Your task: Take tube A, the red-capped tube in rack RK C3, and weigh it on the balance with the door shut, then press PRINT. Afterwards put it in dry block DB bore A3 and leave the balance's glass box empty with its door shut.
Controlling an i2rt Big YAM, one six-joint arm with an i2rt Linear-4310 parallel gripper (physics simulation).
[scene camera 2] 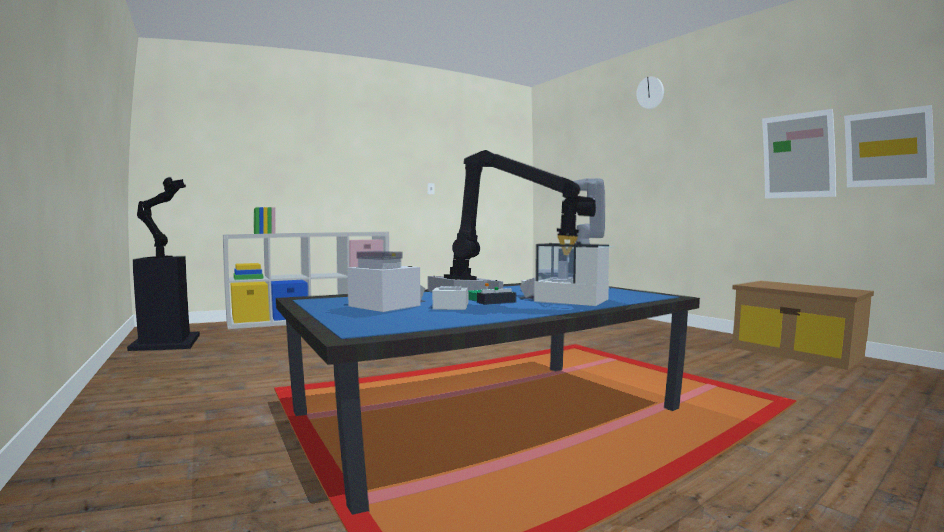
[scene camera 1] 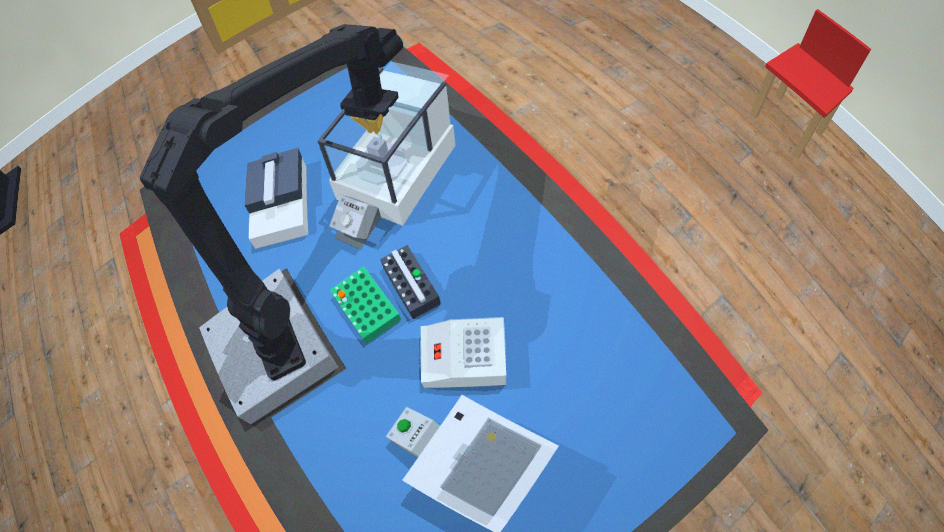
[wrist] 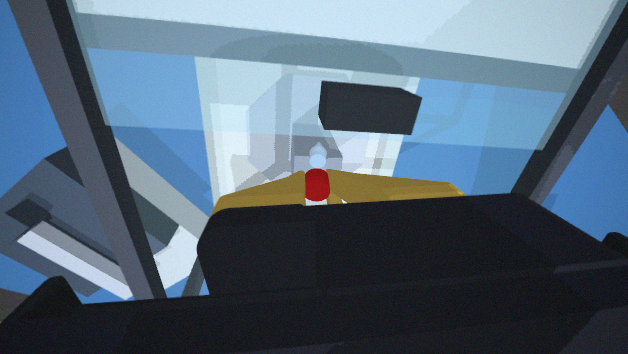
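Note:
My gripper is shut on tube A, whose red cap shows between the yellow fingers in the wrist view. The fingertips are just inside the open top of the balance's glass box, and the clear lower tube is above the grey holder on the pan. Whether the tube touches the holder cannot be told. The balance has its glass top panel drawn toward the back, with a dark handle. Its grey console stands in front. The white block with a red display looks like the dry block.
A green rack with an orange-capped tube and a black rack with a green-capped tube stand mid-table. A white device with a dark lid is left of the balance. A large white box stands at the near end. Dark posts surround my fingers.

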